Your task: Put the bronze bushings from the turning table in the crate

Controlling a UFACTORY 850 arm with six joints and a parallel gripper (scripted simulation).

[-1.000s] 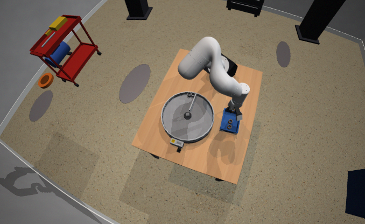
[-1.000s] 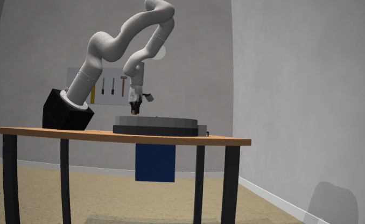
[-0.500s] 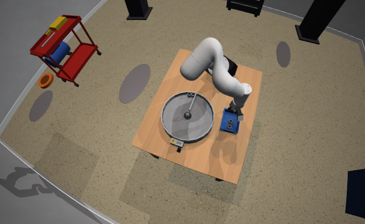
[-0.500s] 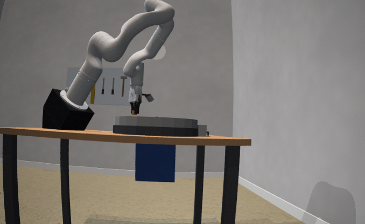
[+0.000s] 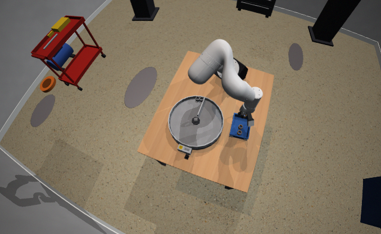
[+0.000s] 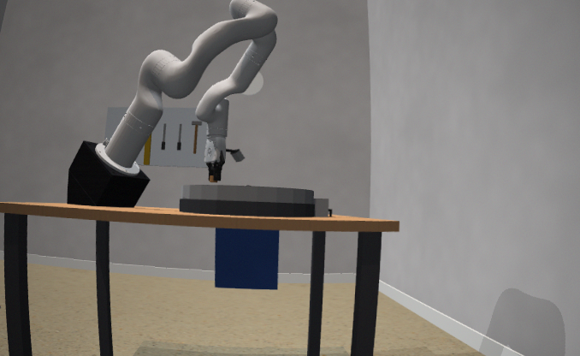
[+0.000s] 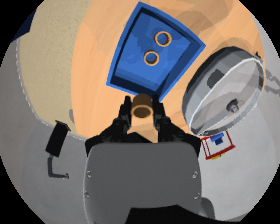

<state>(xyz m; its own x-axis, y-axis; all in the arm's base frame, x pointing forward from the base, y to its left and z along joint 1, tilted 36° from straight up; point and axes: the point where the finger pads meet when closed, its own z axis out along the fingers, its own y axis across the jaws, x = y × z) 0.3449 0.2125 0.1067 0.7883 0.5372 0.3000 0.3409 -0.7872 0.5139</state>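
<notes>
My hand is 12 cm above the blue crate and 5 cm short of it. Round my hand: grey turning table 36 cm to the right, 9 cm below, 7 cm ahead.
</notes>
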